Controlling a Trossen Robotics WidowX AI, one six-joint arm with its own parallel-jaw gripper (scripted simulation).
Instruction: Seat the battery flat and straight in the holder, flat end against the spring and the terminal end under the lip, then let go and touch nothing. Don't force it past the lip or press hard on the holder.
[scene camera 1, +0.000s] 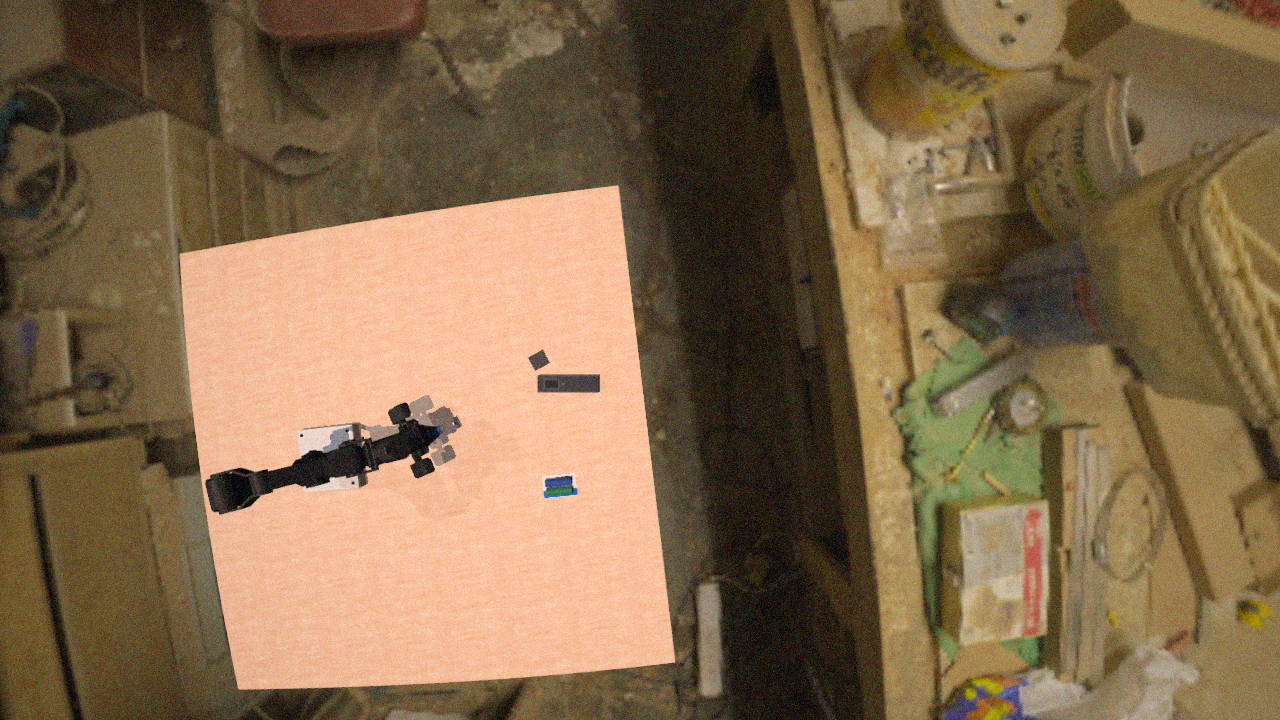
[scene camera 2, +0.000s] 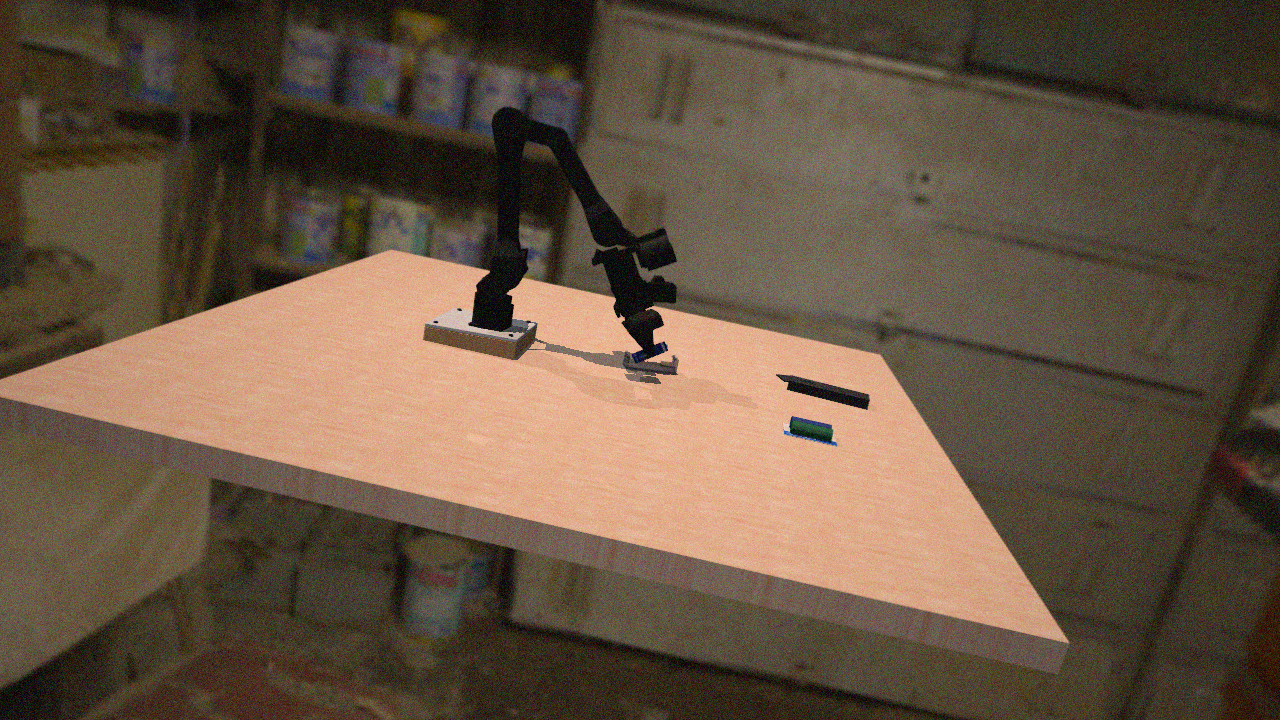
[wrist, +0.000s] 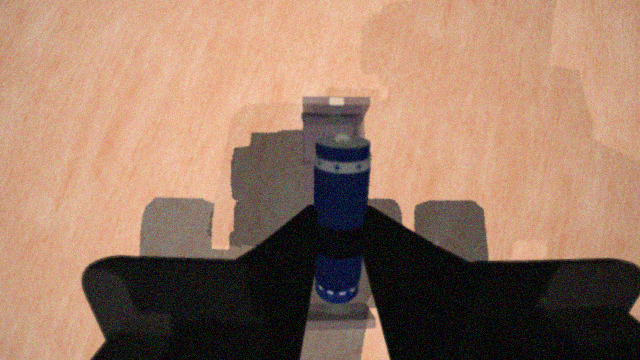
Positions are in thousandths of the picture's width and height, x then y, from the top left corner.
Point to the gripper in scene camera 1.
At 341, 599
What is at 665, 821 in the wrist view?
The gripper.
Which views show the gripper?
Scene camera 1, scene camera 2 and the wrist view: all of them.
